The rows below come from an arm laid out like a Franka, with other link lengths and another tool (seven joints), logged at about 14 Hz.
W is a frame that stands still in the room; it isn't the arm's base.
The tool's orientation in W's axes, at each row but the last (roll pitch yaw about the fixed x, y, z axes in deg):
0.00 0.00 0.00
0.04 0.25 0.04
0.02 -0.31 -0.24
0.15 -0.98 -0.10
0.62 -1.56 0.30
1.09 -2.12 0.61
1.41 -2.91 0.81
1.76 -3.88 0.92
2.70 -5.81 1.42
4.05 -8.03 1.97
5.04 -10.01 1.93
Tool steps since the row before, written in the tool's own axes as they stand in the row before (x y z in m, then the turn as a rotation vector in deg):
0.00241 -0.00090 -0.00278 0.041 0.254 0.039
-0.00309 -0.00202 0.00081 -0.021 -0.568 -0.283
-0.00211 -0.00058 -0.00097 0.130 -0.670 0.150
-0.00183 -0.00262 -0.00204 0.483 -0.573 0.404
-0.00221 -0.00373 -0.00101 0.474 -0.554 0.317
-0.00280 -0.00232 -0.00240 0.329 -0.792 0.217
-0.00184 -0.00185 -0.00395 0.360 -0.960 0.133
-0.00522 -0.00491 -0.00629 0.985 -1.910 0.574
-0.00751 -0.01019 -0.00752 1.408 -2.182 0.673
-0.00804 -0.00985 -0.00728 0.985 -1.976 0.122
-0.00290 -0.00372 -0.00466 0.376 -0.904 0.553
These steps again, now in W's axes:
0.00241 -0.00090 -0.00278 0.041 0.254 0.039
-0.00309 -0.00202 0.00082 -0.022 -0.568 -0.283
-0.00211 -0.00057 -0.00098 0.126 -0.671 0.150
-0.00180 -0.00261 -0.00208 0.475 -0.575 0.411
-0.00216 -0.00373 -0.00111 0.468 -0.555 0.324
-0.00268 -0.00230 -0.00255 0.330 -0.793 0.214
-0.00161 -0.00178 -0.00408 0.368 -0.958 0.127
-0.00470 -0.00479 -0.00678 0.979 -1.911 0.581
-0.00642 -0.00999 -0.00871 1.398 -2.177 0.709
-0.00653 -0.00954 -0.00900 1.045 -1.945 0.120
-0.00188 -0.00336 -0.00540 0.320 -0.939 0.530

